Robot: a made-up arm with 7 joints.
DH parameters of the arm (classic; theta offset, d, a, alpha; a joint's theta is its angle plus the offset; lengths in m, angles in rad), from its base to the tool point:
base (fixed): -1.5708 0.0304 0 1.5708
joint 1: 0 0.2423 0.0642 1.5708
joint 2: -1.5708 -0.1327 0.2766 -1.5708
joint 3: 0 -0.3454 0.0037 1.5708
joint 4: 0 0.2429 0.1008 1.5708
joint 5: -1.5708 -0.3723 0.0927 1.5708
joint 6: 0 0.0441 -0.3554 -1.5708
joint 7: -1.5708 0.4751 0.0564 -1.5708
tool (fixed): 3.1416 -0.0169 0 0
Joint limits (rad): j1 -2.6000..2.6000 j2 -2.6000..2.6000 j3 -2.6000..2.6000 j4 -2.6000..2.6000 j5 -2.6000..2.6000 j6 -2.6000..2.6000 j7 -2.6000..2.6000
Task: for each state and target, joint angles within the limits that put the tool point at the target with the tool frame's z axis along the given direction. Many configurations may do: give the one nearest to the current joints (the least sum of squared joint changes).
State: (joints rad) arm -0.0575 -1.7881 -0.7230 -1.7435 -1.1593 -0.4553 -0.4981
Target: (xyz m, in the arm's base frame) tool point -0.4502 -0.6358 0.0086 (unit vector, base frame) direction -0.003 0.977 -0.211
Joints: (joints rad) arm 0.2214 -2.5138 -0.4443 -2.1730 -1.1616 0.0219 -0.1446
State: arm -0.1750 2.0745 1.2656 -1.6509 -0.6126 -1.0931 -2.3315
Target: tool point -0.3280 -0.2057 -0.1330 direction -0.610 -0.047 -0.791
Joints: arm -0.5226 2.1763 1.5064 -1.1967 -0.9806 -1.5032 -2.0726
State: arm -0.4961 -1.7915 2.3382 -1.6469 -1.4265 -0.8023 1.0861
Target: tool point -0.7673 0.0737 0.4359 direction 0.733 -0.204 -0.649
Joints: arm -0.7236 -2.1638 2.4148 -1.6963 -1.4894 -0.7756 0.9715
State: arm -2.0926 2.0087 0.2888 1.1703 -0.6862 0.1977 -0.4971
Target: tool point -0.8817 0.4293 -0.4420 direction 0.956 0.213 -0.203
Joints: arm -2.0764 2.5688 0.6597 0.6879 -0.8854 0.2365 -0.3319
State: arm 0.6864 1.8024 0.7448 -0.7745 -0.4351 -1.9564 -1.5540
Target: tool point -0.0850 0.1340 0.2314 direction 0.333 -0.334 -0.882
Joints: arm 0.7393 1.9842 0.7204 -0.2896 -0.5638 -1.8920 -2.0300
